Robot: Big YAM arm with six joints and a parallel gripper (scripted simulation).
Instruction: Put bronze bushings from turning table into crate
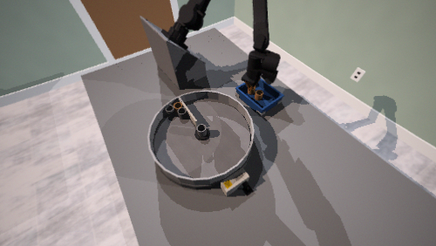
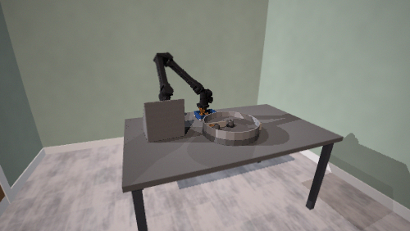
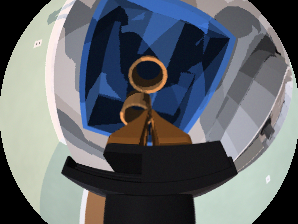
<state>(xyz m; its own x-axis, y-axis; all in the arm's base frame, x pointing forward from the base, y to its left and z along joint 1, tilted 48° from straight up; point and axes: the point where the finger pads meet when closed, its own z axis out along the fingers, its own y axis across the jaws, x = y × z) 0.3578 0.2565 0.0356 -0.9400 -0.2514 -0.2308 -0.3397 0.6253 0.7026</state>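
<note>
My gripper is now 40 mm short of the blue crate, 20 mm to the right of it and 20 mm above it. Also, from my hand: round turning table (80 mm ahead, 340 mm to the right, 10 mm above).
</note>
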